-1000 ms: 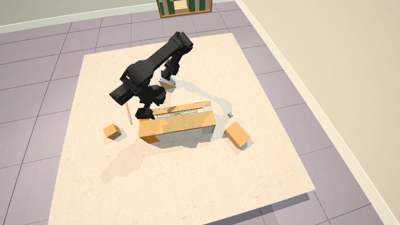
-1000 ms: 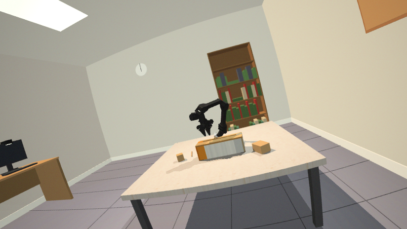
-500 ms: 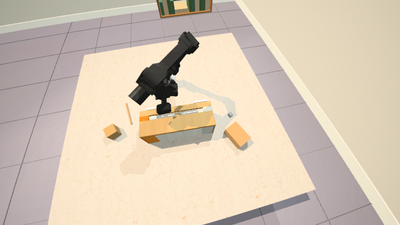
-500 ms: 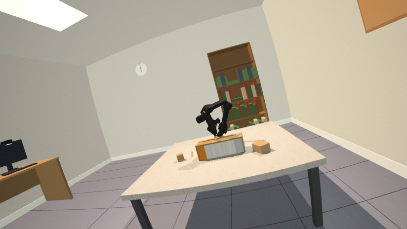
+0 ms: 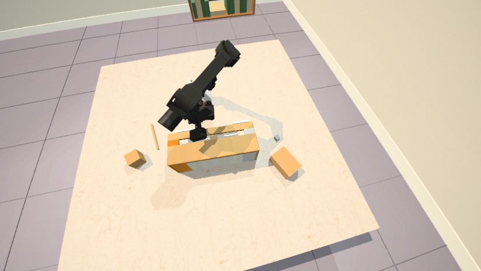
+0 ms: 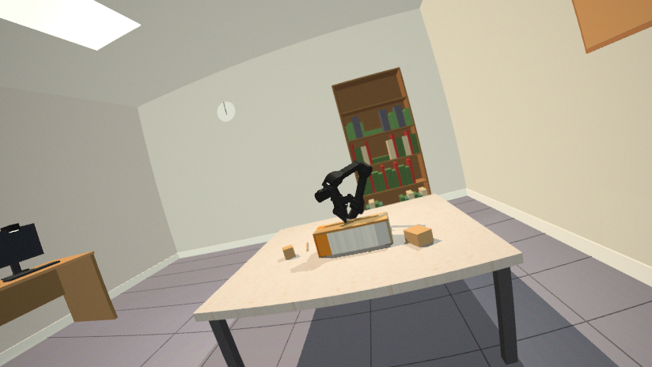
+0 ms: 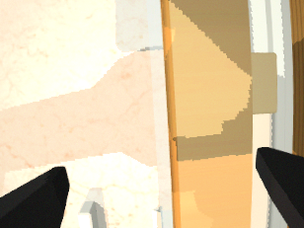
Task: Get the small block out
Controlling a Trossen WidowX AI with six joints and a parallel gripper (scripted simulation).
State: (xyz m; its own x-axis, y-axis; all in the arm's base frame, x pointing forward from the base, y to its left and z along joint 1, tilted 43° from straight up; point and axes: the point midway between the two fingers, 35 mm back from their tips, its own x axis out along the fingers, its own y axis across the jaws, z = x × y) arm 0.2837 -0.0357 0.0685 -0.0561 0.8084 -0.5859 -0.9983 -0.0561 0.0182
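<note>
Right now the clear-fronted box is 40 mm ahead of my gripper tip, 30 mm to the left of it and 60 mm below it. From my gripper tip the other things lie so: thin wooden stick: 60 mm behind, 290 mm to the right, 120 mm below; small tan block: 50 mm ahead, 30 mm to the left, 40 mm below; small grey block: 50 mm ahead, 350 mm to the left, 120 mm below.
</note>
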